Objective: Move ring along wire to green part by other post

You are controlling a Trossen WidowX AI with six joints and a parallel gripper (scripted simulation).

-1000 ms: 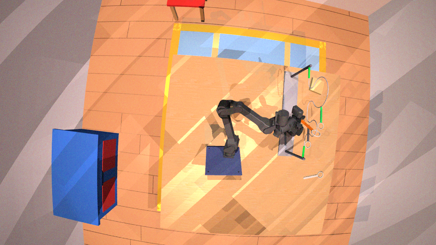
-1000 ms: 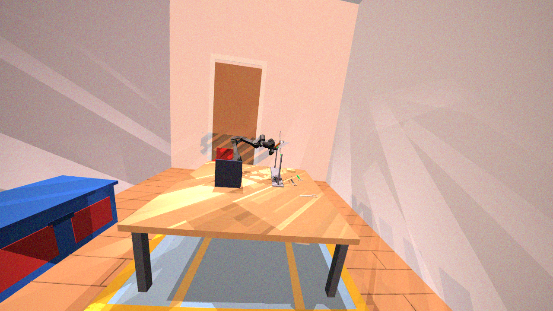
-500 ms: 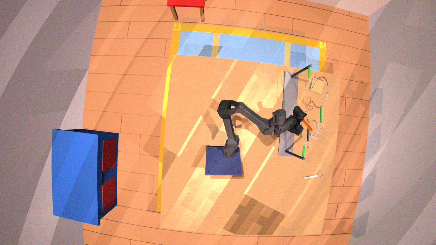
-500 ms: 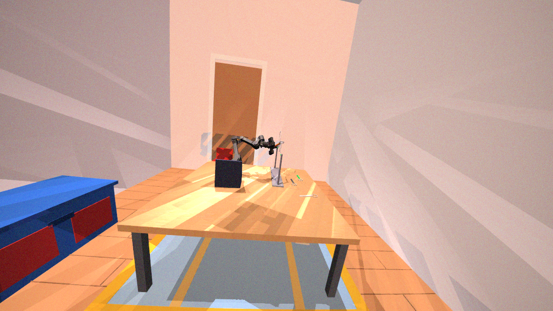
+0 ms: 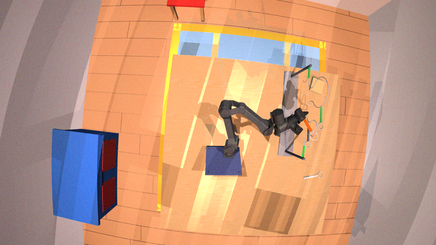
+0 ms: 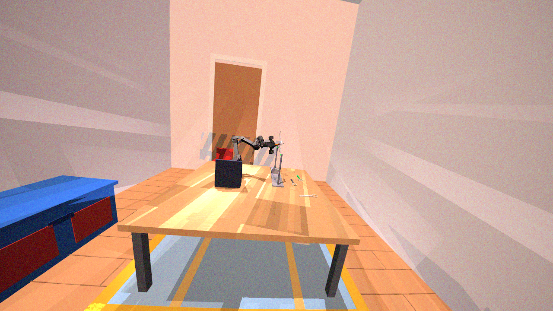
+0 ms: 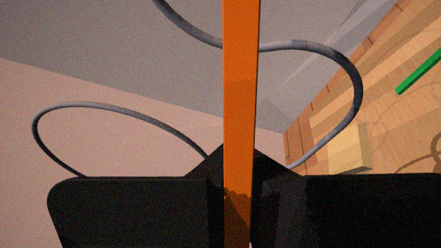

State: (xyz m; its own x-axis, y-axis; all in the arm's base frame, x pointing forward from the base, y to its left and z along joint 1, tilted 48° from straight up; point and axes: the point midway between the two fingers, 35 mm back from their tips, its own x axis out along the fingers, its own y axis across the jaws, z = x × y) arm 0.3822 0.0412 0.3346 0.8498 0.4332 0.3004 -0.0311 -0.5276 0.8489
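My gripper tip is now 90 mm to the left of the orange-handled ring and 30 mm below it. Also, from my gripper tip: tan block: 230 mm ahead, 240 mm to the left, 340 mm below; then dark-handled ring: 200 mm ahead, 160 mm to the right, 350 mm below; then green-handled ring: 290 mm ahead, 10 mm to the right, 350 mm below.
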